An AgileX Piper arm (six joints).
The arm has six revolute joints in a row. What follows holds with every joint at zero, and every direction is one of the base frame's.
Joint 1 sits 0.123 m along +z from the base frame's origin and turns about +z.
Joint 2 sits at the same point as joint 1 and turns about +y.
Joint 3 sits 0.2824 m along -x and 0.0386 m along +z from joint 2 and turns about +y.
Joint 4 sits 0.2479 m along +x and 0.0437 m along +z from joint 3 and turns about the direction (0.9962, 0, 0.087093).
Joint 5 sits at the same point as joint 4 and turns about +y.
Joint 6 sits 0.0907 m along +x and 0.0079 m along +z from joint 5 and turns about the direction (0.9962, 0, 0.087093).
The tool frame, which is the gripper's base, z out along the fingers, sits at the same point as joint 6; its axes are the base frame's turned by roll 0, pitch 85.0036 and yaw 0 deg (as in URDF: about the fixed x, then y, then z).
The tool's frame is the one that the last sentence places.
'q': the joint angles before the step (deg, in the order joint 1, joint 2, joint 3, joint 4, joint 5, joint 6). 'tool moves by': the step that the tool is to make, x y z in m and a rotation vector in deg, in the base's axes. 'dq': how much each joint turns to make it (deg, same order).
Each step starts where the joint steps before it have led.
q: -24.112 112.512 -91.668 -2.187 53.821 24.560
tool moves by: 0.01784 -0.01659 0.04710 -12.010 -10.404 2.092
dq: 0.000 -0.354 -7.640 -6.966 -6.449 -0.039
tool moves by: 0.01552 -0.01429 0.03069 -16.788 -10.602 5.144
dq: 0.001 -0.025 -2.217 -11.573 -14.777 0.000
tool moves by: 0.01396 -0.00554 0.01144 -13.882 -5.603 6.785
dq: -0.065 1.086 -0.292 -11.061 -12.901 -0.027
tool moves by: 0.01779 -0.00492 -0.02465 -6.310 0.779 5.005
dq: -0.132 4.071 0.002 -6.774 -7.272 0.000
